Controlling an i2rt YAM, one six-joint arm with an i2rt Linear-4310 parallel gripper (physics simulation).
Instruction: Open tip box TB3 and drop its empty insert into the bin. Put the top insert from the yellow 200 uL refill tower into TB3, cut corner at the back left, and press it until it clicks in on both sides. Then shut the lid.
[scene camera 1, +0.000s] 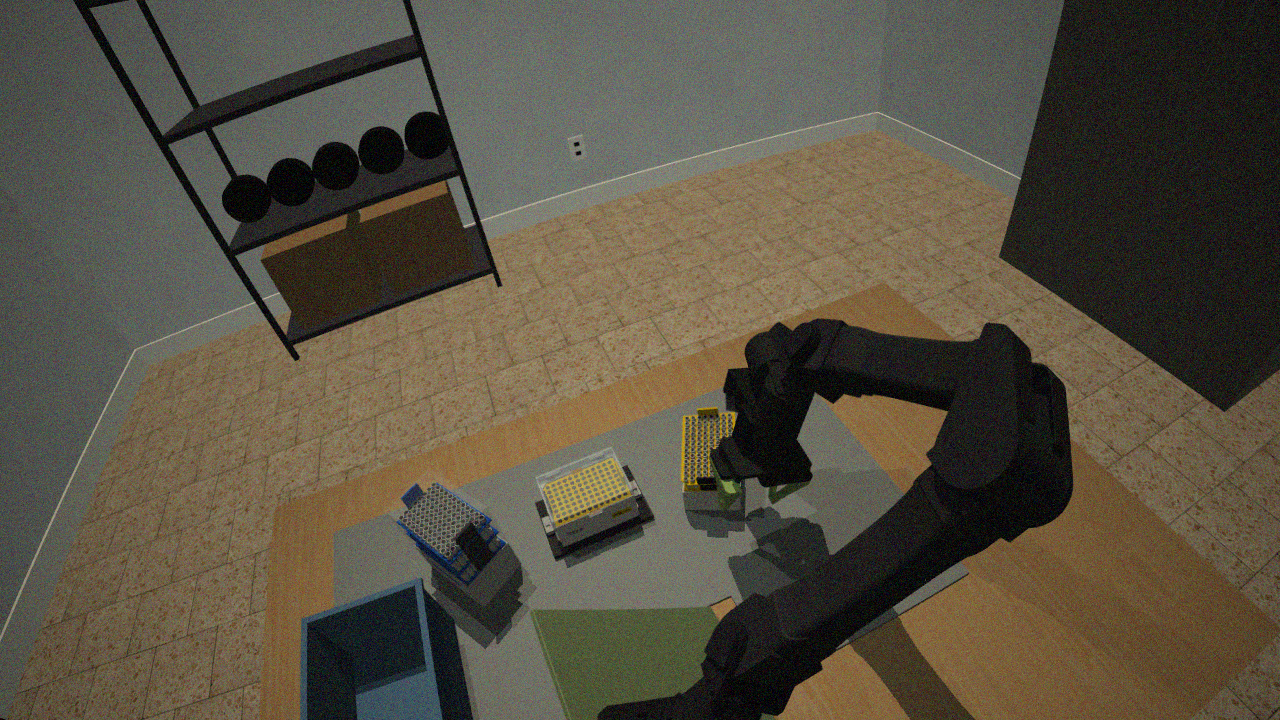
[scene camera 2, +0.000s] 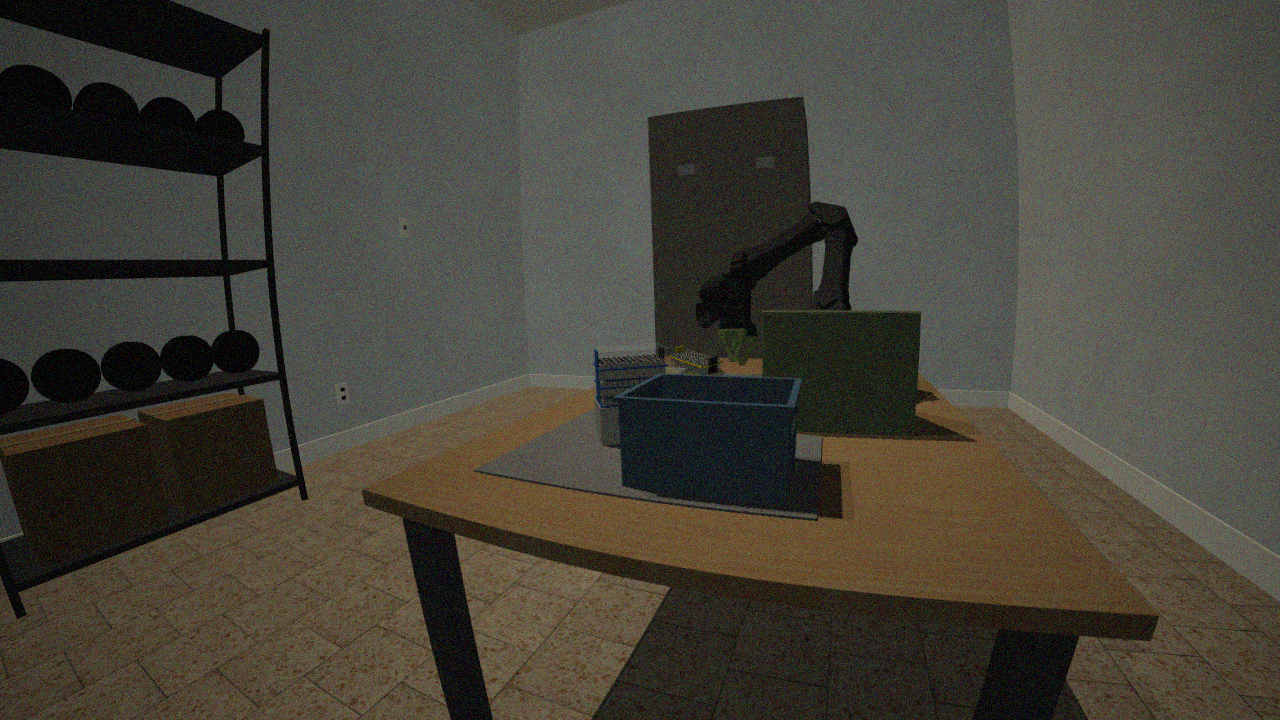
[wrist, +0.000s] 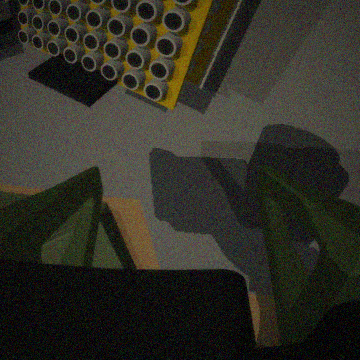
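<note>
The yellow refill tower (scene camera 1: 707, 447) (scene camera 2: 689, 360) (wrist: 115, 42) stands at the back right of the mat, its top insert yellow with rows of round grey-rimmed tips. A clear-walled box (scene camera 1: 590, 516) with a yellow grid top sits on a black base to its left. I cannot read a label on it or tell how its clear lid stands. The blue bin (scene camera 1: 427, 631) (scene camera 2: 707, 456) is at the left front. My gripper (scene camera 1: 759, 490) (scene camera 2: 733, 347) (wrist: 179, 177) is open and empty, with green fingers, above the mat beside the front right corner of the tower.
A blue tip tower (scene camera 1: 447, 519) (scene camera 2: 626, 371) stands between the bin and the clear-walled box. A green upright panel (scene camera 1: 626, 662) (scene camera 2: 841, 371) stands near the front. The grey mat (scene camera 1: 626, 582) (scene camera 2: 537, 465) lies on the wooden table (scene camera 1: 299, 564) (scene camera 2: 984, 519).
</note>
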